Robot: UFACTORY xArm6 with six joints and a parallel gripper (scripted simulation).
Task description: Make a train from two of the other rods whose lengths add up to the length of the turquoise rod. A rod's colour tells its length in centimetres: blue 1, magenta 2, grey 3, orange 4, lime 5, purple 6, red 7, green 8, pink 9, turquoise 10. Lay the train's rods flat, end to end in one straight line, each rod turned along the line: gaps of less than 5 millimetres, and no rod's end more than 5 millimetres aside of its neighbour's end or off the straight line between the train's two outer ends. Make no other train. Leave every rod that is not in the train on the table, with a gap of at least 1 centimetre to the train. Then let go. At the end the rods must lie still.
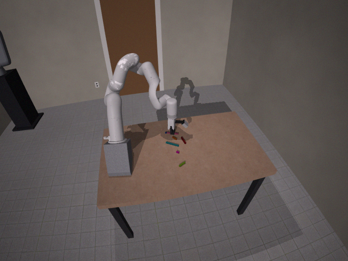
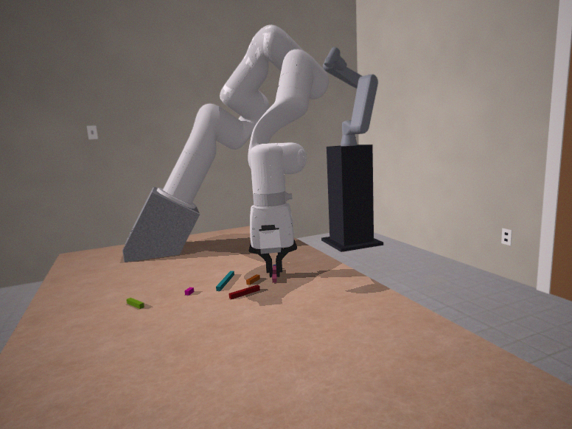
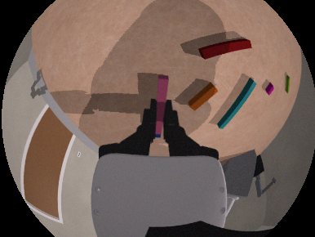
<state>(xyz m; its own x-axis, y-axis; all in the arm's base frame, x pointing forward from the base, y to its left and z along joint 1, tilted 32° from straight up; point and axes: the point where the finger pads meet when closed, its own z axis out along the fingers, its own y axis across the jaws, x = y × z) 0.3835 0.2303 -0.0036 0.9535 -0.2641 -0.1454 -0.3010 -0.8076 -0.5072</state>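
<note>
Right now my hand is 2 cm above the pink rod. Round my hand: red rod (9 cm to the right, 7 cm ahead, 2 cm below); blue rod (5 cm behind, 2 cm to the left, 2 cm below); orange rod (6 cm to the right, 2 cm below, 1 cm ahead).
</note>
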